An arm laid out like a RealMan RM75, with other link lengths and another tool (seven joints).
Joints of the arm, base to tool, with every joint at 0 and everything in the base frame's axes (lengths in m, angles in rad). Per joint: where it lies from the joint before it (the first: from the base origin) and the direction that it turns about. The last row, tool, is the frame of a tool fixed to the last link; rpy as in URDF.
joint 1: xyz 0.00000 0.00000 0.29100 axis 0 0 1
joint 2: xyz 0.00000 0.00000 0.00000 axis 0 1 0
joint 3: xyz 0.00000 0.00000 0.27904 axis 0 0 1
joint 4: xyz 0.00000 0.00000 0.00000 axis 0 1 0
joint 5: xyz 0.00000 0.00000 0.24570 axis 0 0 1
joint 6: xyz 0.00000 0.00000 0.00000 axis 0 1 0
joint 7: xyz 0.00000 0.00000 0.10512 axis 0 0 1
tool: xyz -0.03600 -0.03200 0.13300 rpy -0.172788 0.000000 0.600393
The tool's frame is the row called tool.
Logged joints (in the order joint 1, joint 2, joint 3, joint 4, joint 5, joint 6, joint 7), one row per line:
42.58 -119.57 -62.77 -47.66 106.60 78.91 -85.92
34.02 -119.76 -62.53 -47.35 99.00 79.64 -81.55
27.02 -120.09 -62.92 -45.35 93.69 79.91 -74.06
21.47 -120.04 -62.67 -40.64 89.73 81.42 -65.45
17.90 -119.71 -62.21 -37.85 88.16 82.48 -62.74
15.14 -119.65 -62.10 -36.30 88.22 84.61 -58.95
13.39 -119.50 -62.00 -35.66 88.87 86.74 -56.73
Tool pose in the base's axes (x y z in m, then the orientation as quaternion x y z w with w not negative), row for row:
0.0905 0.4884 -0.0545 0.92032 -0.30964 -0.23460 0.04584
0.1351 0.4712 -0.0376 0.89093 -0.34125 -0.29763 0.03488
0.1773 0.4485 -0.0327 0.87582 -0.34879 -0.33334 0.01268
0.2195 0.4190 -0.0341 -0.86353 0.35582 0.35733 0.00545
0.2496 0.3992 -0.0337 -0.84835 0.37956 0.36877 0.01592
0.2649 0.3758 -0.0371 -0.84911 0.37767 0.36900 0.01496
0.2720 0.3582 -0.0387 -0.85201 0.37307 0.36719 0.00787
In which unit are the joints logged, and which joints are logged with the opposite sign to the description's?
The joints are logged in degrees. Opposite sign: joint 2, joint 5, joint 6, joint 7.
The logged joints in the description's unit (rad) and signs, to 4 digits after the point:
0.7432 2.0869 -1.0955 -0.8318 -1.8605 -1.3772 1.4996
0.5938 2.0902 -1.0914 -0.8264 -1.7279 -1.3900 1.4233
0.4716 2.0960 -1.0982 -0.7915 -1.6352 -1.3947 1.2926
0.3747 2.0951 -1.0938 -0.7093 -1.5661 -1.4210 1.1423
0.3124 2.0893 -1.0858 -0.6606 -1.5387 -1.4395 1.0950
0.2642 2.0883 -1.0838 -0.6336 -1.5397 -1.4767 1.0289
0.2337 2.0857 -1.0821 -0.6224 -1.5511 -1.5139 0.9901

